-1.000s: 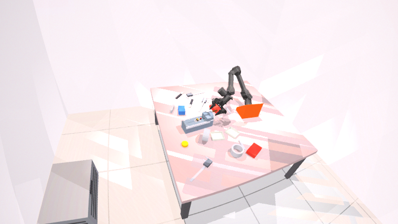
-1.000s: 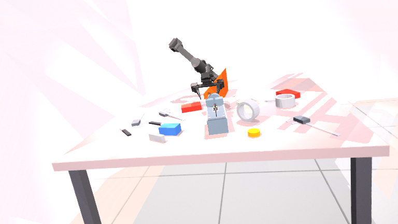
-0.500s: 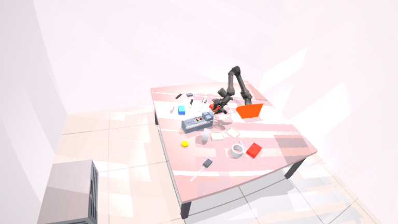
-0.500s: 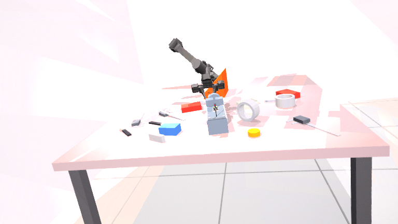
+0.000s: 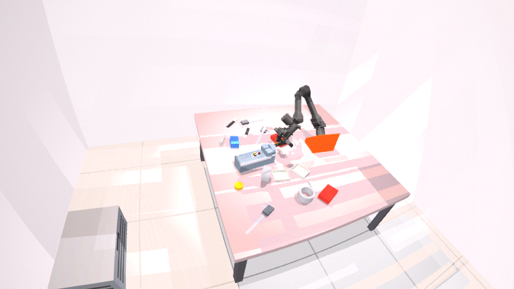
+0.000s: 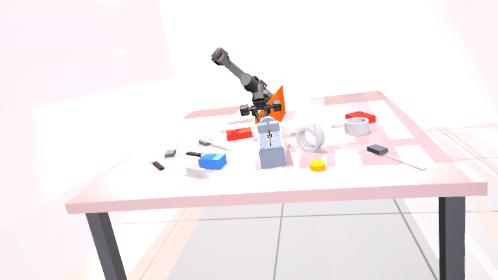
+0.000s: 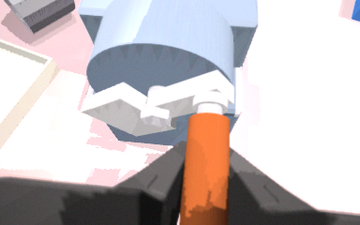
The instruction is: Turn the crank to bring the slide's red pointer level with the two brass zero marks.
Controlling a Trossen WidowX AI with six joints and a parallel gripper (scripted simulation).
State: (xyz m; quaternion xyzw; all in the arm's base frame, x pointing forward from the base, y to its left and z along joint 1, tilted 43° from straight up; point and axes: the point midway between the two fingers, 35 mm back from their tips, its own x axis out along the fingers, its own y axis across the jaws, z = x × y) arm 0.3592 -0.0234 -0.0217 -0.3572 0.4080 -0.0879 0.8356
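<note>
The red pointer is 130 mm ahead of my gripper tip and 40 mm to the left of it. Round my gripper tip: orange handle 20 mm behind, 20 mm above; then yellow disc 320 mm ahead, 220 mm to the left, 80 mm below; then blue block 230 mm ahead, 180 mm to the right, 70 mm below.
</note>
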